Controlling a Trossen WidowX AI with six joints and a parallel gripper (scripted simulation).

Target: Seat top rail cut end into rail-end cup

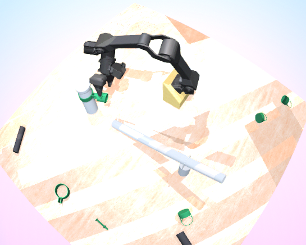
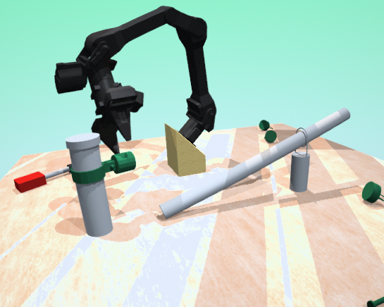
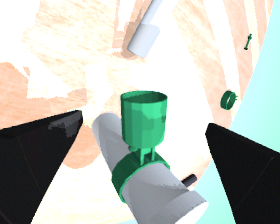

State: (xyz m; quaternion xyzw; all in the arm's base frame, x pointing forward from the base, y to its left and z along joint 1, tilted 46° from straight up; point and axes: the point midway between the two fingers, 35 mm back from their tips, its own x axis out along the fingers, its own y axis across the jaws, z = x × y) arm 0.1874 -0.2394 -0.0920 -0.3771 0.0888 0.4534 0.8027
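My gripper tip is now 20 mm short of the green rail-end cup, 20 mm to the left of it and 30 mm above it. The rest, counted from my gripper tip: green bolt (470 mm ahead, 240 mm to the left, 150 mm below); then red-handled tool (350 mm behind, 190 mm to the right, 140 mm below); then short post (90 mm ahead, 420 mm to the left, 50 mm below).
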